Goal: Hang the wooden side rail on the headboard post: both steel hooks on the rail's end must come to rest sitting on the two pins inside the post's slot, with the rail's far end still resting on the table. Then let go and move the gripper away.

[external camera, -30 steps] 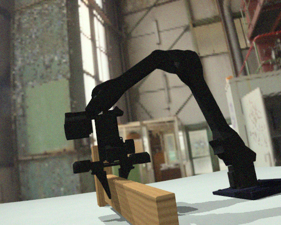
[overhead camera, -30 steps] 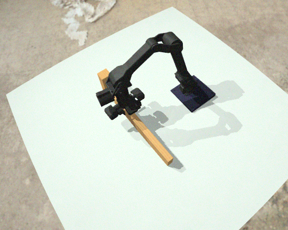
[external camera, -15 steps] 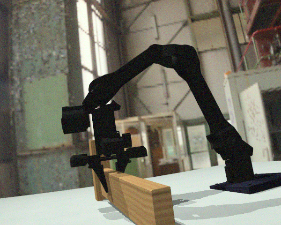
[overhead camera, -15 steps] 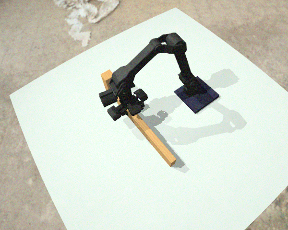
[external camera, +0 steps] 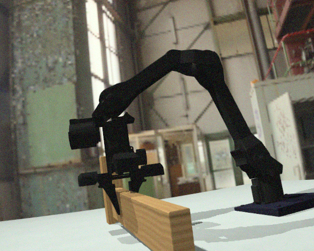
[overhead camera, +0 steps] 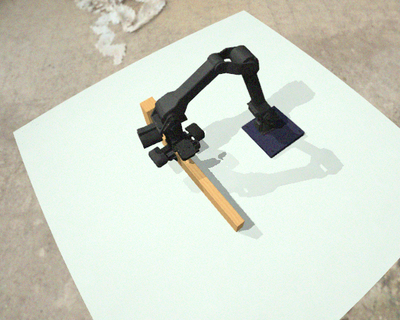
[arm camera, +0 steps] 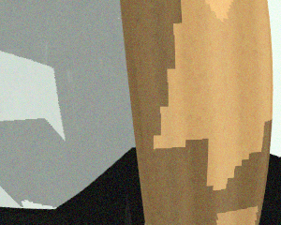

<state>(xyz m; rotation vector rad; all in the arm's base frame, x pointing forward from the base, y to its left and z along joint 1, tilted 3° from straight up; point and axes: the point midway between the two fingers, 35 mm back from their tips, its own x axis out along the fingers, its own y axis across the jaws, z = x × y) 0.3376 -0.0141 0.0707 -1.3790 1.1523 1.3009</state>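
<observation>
The wooden headboard post lies 150 mm to the right of my gripper tip, 40 mm above it and 20 mm ahead of it.
</observation>
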